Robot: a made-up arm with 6 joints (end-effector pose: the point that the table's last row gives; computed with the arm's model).
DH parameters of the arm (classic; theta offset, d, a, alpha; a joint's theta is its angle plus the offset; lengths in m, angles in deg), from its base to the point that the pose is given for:
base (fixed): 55.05 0 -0.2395 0
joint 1: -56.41 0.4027 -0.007 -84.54
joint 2: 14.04 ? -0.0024 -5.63
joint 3: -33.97 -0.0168 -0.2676 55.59
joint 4: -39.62 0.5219 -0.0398 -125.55
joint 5: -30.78 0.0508 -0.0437 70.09
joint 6: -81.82 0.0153 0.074 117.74
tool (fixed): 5.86 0.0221 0 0
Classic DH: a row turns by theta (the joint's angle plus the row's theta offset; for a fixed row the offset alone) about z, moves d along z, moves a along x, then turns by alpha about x.
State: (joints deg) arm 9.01 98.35 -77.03 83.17 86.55 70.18
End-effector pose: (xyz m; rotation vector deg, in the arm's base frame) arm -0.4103 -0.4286 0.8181 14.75 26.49 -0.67
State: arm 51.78 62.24 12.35 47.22 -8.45 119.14
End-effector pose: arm -0.0184 -0.1819 0.8393 -6.39 101.86 75.46
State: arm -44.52 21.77 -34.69 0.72 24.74 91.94
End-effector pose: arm -0.5217 0.0521 0.5680 10.94 -63.57 -47.36
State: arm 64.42 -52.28 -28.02 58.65 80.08 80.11
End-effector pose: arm -0.2199 -0.5288 0.0213 77.36 -51.68 41.73
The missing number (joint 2, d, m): -0.3769
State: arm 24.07 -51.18 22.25 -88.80 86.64 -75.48
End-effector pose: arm -0.5217 -0.3849 0.5820 91.73 49.58 132.27
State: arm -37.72 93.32 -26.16 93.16 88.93 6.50
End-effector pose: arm -0.1336 -0.3811 0.9551 21.20 11.21 -17.17
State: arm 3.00 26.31 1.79 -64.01 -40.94 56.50
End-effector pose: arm -0.3422 -0.2716 0.8172 -28.65 -74.14 17.83
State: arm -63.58 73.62 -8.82 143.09 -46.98 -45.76
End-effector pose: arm -0.2948 -0.3971 0.8088 -128.37 89.32 51.86
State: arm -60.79 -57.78 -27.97 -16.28 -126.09 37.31
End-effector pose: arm -0.3230 0.0366 -0.0364 -129.53 15.66 77.93
